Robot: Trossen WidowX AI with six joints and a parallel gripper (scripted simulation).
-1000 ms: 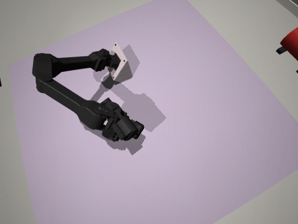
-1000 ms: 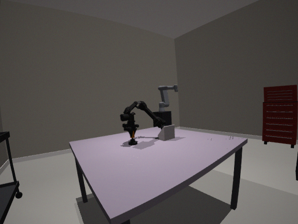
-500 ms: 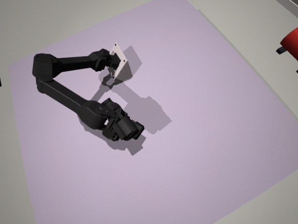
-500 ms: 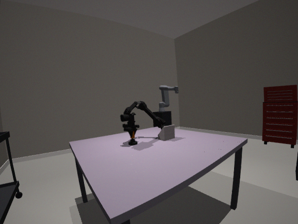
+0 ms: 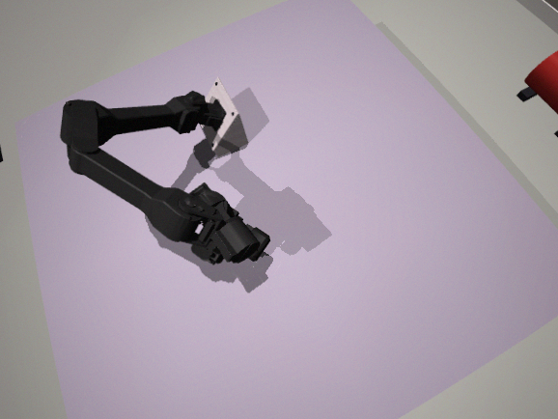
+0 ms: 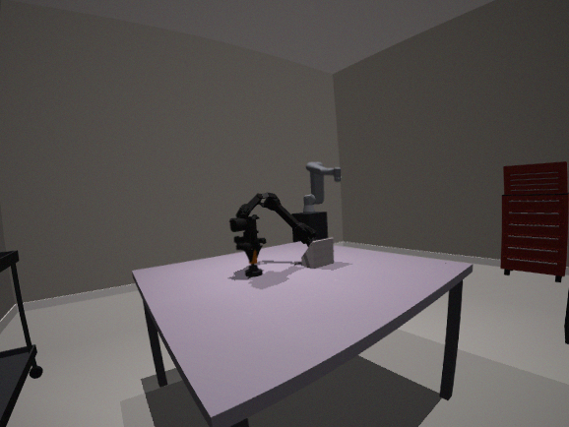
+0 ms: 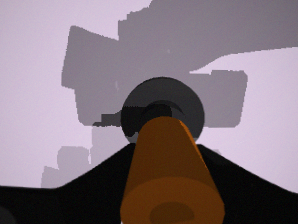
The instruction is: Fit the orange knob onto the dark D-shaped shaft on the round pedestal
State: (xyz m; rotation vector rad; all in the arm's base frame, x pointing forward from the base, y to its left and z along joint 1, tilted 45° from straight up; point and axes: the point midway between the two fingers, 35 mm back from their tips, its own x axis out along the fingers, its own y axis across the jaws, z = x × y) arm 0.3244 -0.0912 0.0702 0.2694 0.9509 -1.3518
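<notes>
The orange knob lies 2 cm above my gripper tip. The rest, counted from my gripper tip: dark pedestal 4 cm below.
</notes>
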